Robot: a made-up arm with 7 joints. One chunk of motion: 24 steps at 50 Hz.
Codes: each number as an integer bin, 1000 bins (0 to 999) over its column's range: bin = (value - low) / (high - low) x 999, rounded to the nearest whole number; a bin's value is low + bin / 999 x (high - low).
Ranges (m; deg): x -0.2..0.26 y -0.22..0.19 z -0.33..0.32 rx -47..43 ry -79..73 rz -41..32
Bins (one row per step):
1: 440 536 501 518 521 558
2: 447 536 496 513 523 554
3: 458 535 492 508 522 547
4: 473 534 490 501 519 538
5: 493 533 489 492 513 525
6: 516 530 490 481 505 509
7: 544 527 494 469 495 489
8: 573 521 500 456 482 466
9: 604 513 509 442 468 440
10: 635 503 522 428 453 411
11: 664 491 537 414 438 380
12: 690 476 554 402 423 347
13: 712 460 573 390 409 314
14: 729 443 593 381 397 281
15: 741 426 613 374 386 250
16: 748 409 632 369 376 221
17: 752 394 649 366 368 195
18: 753 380 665 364 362 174
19: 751 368 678 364 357 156
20: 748 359 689 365 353 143
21: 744 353 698 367 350 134
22: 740 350 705 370 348 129
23: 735 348 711 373 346 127
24: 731 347 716 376 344 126
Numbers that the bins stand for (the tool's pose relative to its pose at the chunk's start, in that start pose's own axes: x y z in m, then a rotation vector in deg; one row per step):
1: 0.0026 0.0000 -0.0040 -0.33 0.27 -0.23
2: 0.0058 0.0000 -0.0073 -0.78 0.58 -0.52
3: 0.0109 -0.0004 -0.0099 -1.23 0.42 -1.03
4: 0.0178 -0.0008 -0.0112 -1.86 -0.03 -1.69
5: 0.0270 -0.0013 -0.0118 -2.68 -0.95 -2.64
6: 0.0376 -0.0025 -0.0112 -3.67 -2.16 -3.81
7: 0.0505 -0.0037 -0.0086 -4.75 -3.68 -5.27
8: 0.0638 -0.0062 -0.0047 -5.92 -5.66 -6.95
9: 0.0781 -0.0095 0.0012 -7.18 -7.79 -8.85
10: 0.0924 -0.0136 0.0096 -8.44 -10.08 -10.97
11: 0.1057 -0.0185 0.0194 -9.70 -12.36 -13.23
12: 0.1177 -0.0246 0.0305 -10.78 -14.64 -15.64
13: 0.1278 -0.0312 0.0428 -11.86 -16.77 -18.06
14: 0.1357 -0.0382 0.0558 -12.68 -18.60 -20.47
15: 0.1412 -0.0452 0.0688 -13.31 -20.27 -22.73
16: 0.1444 -0.0521 0.0812 -13.76 -21.79 -24.85
17: 0.1463 -0.0583 0.0923 -14.03 -23.01 -26.75
18: 0.1467 -0.0640 0.1027 -14.21 -23.92 -28.29
19: 0.1458 -0.0690 0.1111 -14.21 -24.68 -29.60
20: 0.1444 -0.0727 0.1183 -14.12 -25.29 -30.55
21: 0.1426 -0.0751 0.1242 -13.94 -25.75 -31.21
22: 0.1407 -0.0764 0.1287 -13.67 -26.05 -31.57
23: 0.1384 -0.0772 0.1326 -13.40 -26.36 -31.72
24: 0.1366 -0.0776 0.1359 -13.13 -26.66 -31.79

